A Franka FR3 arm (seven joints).
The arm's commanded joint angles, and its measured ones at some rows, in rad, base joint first. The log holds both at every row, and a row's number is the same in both.
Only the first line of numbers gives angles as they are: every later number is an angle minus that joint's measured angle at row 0.
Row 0, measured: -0.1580, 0.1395, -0.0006, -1.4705, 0.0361, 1.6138, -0.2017
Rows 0 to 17, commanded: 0.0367, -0.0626, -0.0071, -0.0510, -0.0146, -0.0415, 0.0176; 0.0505, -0.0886, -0.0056, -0.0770, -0.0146, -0.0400, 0.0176; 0.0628, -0.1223, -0.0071, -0.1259, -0.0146, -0.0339, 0.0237; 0.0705, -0.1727, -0.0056, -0.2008, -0.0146, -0.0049, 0.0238; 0.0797, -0.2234, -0.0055, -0.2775, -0.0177, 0.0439, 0.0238; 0.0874, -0.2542, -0.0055, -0.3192, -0.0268, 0.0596, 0.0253; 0.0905, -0.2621, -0.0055, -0.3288, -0.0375, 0.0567, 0.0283; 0.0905, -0.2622, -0.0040, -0.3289, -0.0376, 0.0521, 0.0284; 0.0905, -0.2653, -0.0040, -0.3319, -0.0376, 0.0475, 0.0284; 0.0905, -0.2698, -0.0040, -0.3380, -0.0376, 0.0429, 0.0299; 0.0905, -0.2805, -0.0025, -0.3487, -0.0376, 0.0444, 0.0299; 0.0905, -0.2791, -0.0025, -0.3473, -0.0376, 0.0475, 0.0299; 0.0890, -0.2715, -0.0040, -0.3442, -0.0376, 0.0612, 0.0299; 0.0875, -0.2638, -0.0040, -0.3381, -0.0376, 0.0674, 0.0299; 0.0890, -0.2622, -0.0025, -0.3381, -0.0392, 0.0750, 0.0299; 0.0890, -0.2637, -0.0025, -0.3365, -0.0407, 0.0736, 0.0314; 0.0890, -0.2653, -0.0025, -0.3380, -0.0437, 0.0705, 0.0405; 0.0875, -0.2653, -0.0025, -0.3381, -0.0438, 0.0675, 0.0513
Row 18, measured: 0.0794, -0.2453, 0.0003, -0.3068, -0.0269, 0.0440, 0.0157
